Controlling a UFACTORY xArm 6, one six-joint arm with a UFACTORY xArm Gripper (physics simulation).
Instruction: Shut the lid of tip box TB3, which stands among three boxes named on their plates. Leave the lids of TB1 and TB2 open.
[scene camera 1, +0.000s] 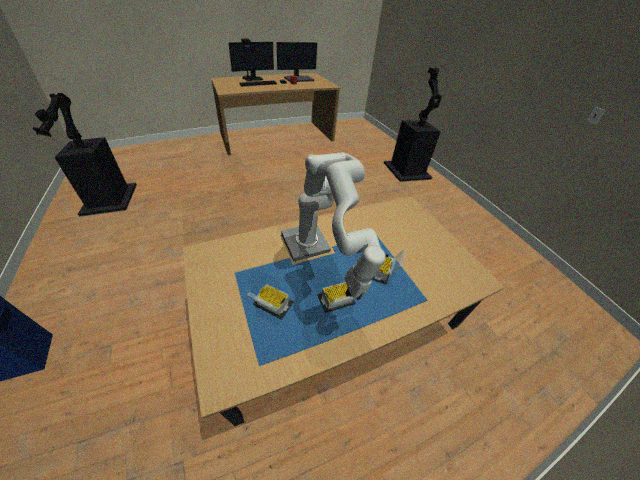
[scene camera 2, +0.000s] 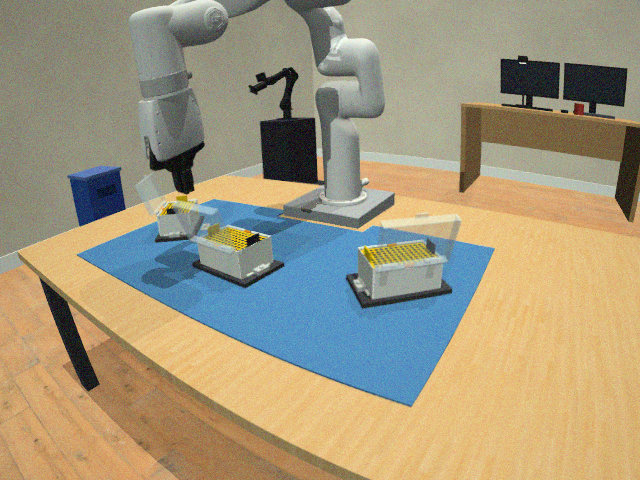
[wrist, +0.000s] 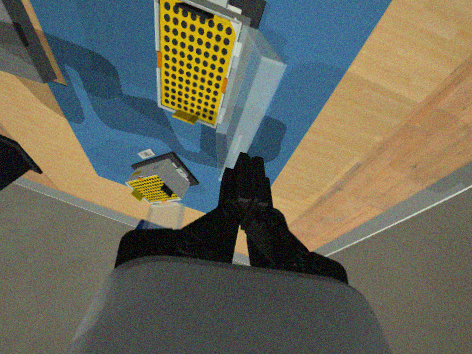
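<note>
TB3 is the middle white box with a yellow tip rack. Its clear lid stands open along one long side. My gripper is shut and empty. Its fingertips are above the mat by the end of TB3's lid; whether they touch it I cannot tell. Another box stands beyond with its lid open. The third box also has an open lid. Their plates are not readable.
The boxes stand on a blue mat on the wooden table. The arm's grey base plate is behind the mat. A blue bin stands on the floor beyond the table.
</note>
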